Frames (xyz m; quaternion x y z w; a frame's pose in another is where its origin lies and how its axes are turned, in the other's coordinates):
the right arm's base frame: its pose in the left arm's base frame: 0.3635 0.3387 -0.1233 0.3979 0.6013 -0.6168 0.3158
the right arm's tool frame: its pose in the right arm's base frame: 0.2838 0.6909 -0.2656 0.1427 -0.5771 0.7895 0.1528
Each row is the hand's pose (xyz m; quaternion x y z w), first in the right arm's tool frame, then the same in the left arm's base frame.
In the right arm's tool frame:
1: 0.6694 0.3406 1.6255 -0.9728 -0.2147 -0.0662 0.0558
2: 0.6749 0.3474 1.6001 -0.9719 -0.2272 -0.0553 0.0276
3: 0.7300 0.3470 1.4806 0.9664 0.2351 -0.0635 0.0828
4: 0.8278 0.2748 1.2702 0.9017 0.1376 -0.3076 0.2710
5: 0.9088 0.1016 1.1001 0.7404 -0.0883 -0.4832 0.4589
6: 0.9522 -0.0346 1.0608 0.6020 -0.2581 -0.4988 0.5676
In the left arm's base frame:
1: -0.2582 0.1916 0.6504 -0.7923 -0.0338 -0.5909 0.1482
2: -0.2329 0.2001 0.6475 -0.8052 -0.0329 -0.5798 0.1203
3: -0.1016 0.1984 0.6387 -0.8852 -0.0126 -0.4630 0.0431
4: 0.1268 0.1345 0.5859 0.9787 -0.0954 0.1776 0.0396
5: 0.3074 -0.0155 0.4839 0.9380 -0.3091 -0.1276 0.0915
6: 0.3563 -0.1437 0.4278 0.8287 -0.4771 -0.2642 0.1262

